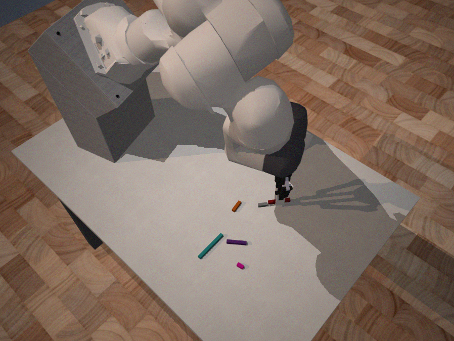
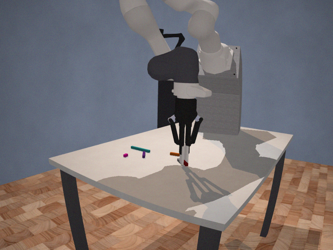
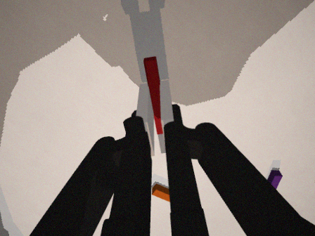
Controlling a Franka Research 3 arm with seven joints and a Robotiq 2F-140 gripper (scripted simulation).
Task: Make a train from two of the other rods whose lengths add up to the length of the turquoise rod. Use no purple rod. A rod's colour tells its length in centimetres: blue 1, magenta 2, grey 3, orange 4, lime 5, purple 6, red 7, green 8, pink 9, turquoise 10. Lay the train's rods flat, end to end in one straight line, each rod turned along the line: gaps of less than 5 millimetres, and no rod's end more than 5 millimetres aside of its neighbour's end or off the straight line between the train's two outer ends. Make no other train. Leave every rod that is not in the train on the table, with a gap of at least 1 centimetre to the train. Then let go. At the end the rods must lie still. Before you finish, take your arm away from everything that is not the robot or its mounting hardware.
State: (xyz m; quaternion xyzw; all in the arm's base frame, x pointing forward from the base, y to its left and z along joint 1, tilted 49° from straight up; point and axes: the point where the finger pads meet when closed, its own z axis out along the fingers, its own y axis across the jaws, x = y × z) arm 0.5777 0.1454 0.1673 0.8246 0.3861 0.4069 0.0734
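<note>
My gripper is now 3 cm above the red rod. Round my hand: purple rod 2 cm ahead, 19 cm to the right, 4 cm below; then grey rod 3 cm behind, 4 cm to the right, 4 cm below; then orange rod 8 cm behind, 11 cm to the right, 4 cm below.
</note>
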